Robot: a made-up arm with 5 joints.
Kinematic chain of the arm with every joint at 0, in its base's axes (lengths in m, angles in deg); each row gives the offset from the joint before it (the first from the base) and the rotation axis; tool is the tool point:
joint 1: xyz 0 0 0.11 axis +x
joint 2: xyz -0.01 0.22 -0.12 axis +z
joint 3: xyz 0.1 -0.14 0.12 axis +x
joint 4: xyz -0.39 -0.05 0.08 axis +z
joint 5: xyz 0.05 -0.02 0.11 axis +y
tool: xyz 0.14 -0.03 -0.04
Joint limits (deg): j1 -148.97..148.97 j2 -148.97..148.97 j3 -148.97..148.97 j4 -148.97..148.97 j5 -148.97..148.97
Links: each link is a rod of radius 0.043 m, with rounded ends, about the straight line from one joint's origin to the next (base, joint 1, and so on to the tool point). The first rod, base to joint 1, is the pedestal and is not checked.
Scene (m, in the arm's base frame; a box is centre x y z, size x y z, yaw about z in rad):
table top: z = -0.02
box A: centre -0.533 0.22 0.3 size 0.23 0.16 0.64 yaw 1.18
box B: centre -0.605 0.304 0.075 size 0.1 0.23 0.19 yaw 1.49
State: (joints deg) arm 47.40 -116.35 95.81 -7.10 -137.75
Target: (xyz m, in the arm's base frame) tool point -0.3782 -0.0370 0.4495
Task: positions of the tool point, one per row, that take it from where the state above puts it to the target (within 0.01 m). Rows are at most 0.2 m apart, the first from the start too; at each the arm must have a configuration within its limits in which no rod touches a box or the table.
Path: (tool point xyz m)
1: -0.3259 0.4544 0.6336
2: -0.3656 0.3166 0.6956
3: -0.3802 0.1722 0.7278
4: -0.3701 0.0346 0.7340
5: -0.3391 -0.0849 0.7213
6: -0.3842 -0.0504 0.6603
7: -0.4091 -0.0319 0.5972
8: -0.4148 -0.0263 0.5385
9: -0.4036 -0.0296 0.4886
10: -0.3782 -0.0370 0.4495

